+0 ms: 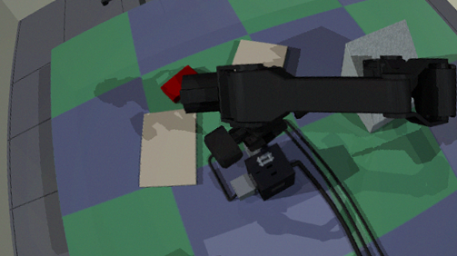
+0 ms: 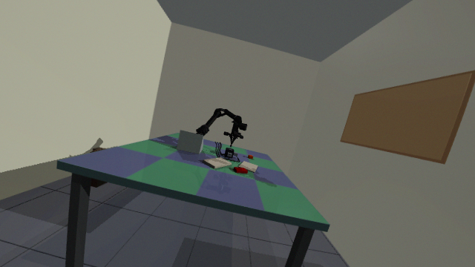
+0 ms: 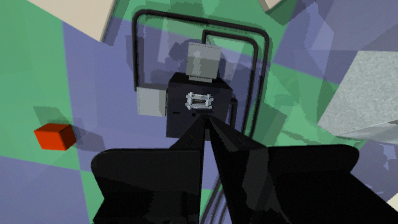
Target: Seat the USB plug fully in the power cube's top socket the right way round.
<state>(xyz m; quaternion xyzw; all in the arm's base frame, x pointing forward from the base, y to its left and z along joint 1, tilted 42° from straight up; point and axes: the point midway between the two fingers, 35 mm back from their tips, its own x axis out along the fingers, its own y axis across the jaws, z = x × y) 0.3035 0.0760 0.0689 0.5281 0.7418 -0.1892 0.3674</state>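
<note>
Right now the grey USB plug is 20 mm below my gripper tip. Also, from my gripper tip: red block (280 mm to the right, 150 mm ahead, 130 mm below); then orange block (220 mm ahead, 190 mm to the left, 120 mm below); then metal-framed socket (70 mm below, 10 mm to the left).
</note>
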